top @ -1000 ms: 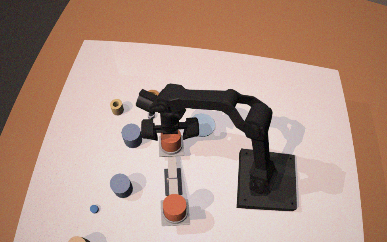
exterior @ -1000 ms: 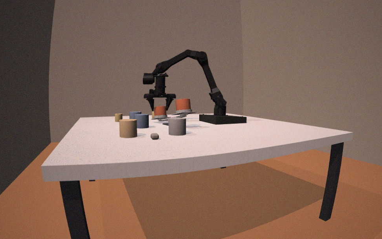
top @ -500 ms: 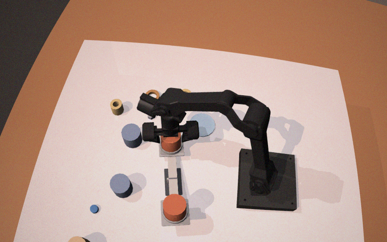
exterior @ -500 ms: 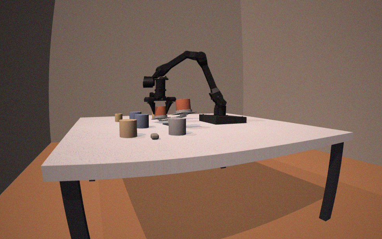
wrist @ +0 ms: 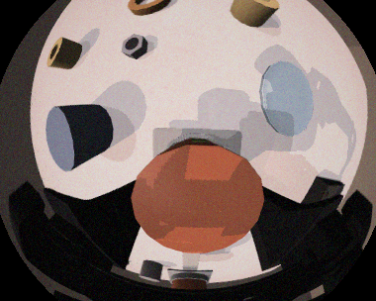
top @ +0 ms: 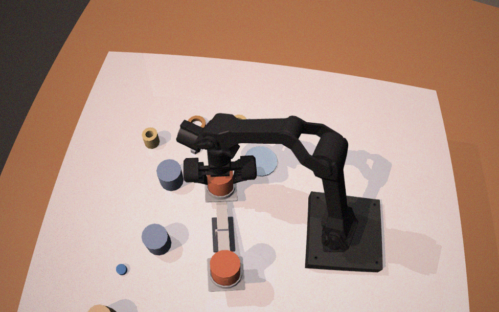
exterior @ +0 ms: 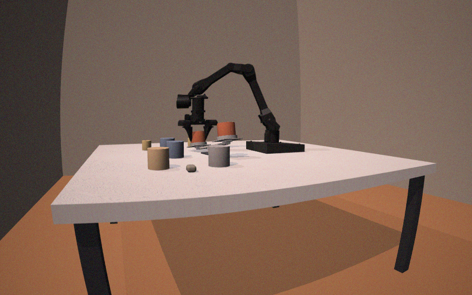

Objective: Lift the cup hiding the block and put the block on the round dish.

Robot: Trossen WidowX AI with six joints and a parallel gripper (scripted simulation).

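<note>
Now: gripper tip 11 cm past the pale blue round dish, 10 cm to the left of it and 4 cm above it. Also, from my gripper tip: balance 1 cm behind, 14 cm to the left, 2 cm below; balance beam 1 cm behind, 14 cm to the left, 1 cm below; green block 1 cm below.
</note>
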